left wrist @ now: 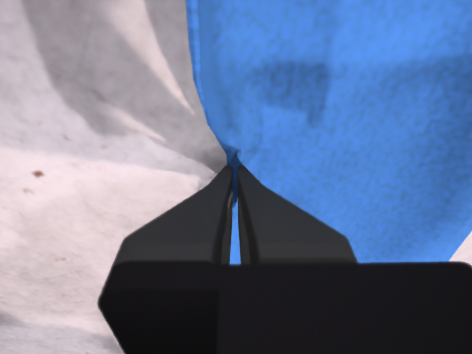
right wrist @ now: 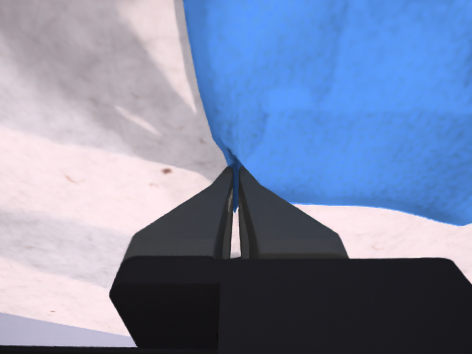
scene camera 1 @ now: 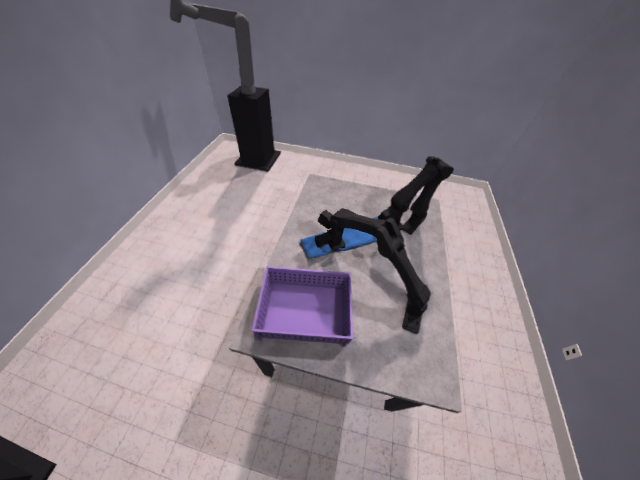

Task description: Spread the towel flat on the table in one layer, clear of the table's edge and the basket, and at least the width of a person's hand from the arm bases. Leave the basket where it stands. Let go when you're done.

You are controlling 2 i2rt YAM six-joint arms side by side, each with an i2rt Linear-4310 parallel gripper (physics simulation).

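Observation:
The blue towel (scene camera 1: 312,249) (left wrist: 350,140) (right wrist: 325,100) lies as a long narrow strip on the table, partly under the arms in the scene view. Its layers are hard to count. My left gripper (left wrist: 235,176) is shut on the towel's edge, which is pinched into a small fold between the fingertips. My right gripper (right wrist: 235,177) is shut on the same kind of edge near a corner, with the cloth puckered at the tips. In the scene view the arms hide the right fingertips and part of the towel. The purple basket (scene camera 1: 305,305) stands apart from the towel.
The grey table (scene camera 1: 361,361) carries both arms, with their bases along its right side in the scene view. The basket is near the table's front left corner. Another grey arm on a black pedestal (scene camera 1: 252,129) stands on the floor behind the table.

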